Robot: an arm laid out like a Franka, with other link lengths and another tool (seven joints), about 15 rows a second.
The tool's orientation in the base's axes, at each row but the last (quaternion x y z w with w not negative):
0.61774 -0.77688 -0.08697 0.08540
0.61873 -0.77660 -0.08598 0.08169
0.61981 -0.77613 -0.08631 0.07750
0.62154 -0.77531 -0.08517 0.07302
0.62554 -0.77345 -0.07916 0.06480
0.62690 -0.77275 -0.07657 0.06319
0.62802 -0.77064 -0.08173 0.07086
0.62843 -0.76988 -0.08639 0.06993
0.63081 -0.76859 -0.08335 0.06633
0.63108 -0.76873 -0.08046 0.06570
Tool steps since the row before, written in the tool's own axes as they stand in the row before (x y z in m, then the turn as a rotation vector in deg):
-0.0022 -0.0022 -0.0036 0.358 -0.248 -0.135
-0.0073 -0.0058 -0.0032 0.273 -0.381 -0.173
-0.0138 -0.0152 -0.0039 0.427 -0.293 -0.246
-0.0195 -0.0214 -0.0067 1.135 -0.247 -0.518
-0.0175 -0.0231 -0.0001 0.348 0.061 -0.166
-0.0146 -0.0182 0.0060 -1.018 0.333 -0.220
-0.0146 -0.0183 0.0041 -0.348 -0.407 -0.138
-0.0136 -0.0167 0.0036 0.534 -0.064 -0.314
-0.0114 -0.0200 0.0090 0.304 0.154 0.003
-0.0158 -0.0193 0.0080 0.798 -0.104 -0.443
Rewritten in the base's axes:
0.0034 0.0015 0.0029 0.187 -0.408 0.080
0.0079 0.0057 0.0016 0.341 -0.355 0.084
0.0183 0.0100 0.0001 0.240 -0.489 0.178
0.0261 0.0142 0.0016 0.103 -1.182 0.458
0.0258 0.0124 -0.0046 -0.098 -0.335 0.175
0.0193 0.0108 -0.0095 -0.067 1.055 0.280
0.0196 0.0108 -0.0080 0.488 0.255 0.045
0.0179 0.0102 -0.0072 0.022 -0.550 0.292
0.0195 0.0078 -0.0130 -0.208 -0.269 0.029
0.0200 0.0121 -0.0118 0.034 -0.821 0.412

